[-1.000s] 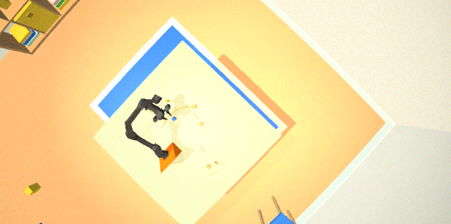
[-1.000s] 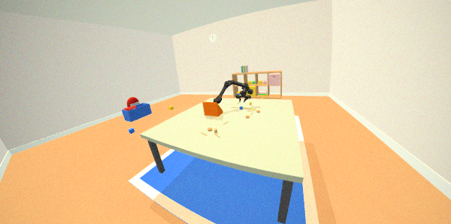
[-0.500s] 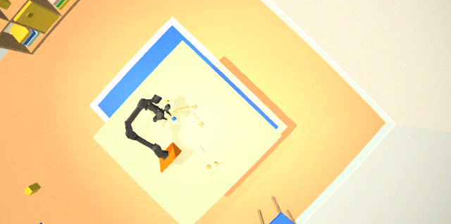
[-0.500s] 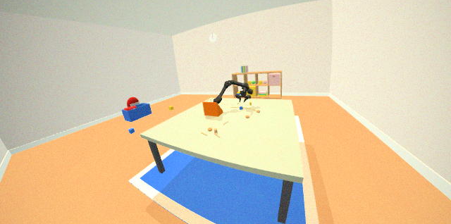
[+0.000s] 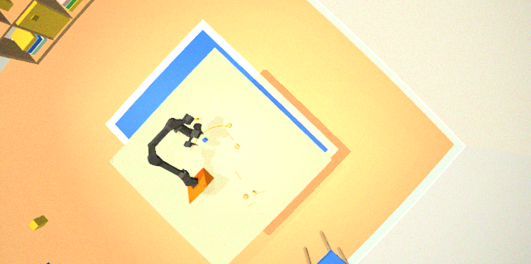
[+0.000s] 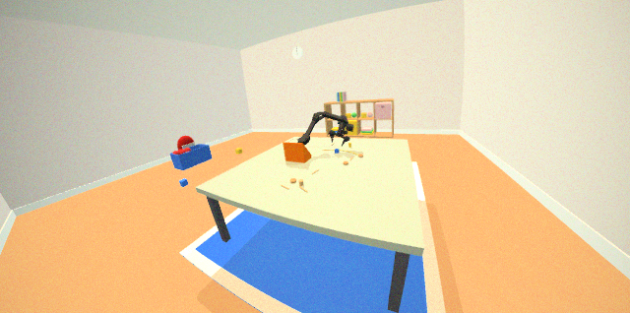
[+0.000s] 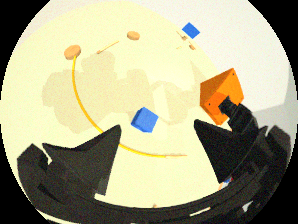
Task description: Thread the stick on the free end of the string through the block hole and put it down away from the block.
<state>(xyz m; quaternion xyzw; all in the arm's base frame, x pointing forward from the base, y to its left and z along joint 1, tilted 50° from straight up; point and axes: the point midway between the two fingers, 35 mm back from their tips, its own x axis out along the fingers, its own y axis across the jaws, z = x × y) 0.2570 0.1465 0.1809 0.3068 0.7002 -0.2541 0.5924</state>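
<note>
Now: the blue block 10 mm to the right of my gripper tip and 50 mm below it. The rest, counted from my gripper tip: yellow cube (70 mm ahead, 150 mm to the left, 50 mm below).
</note>
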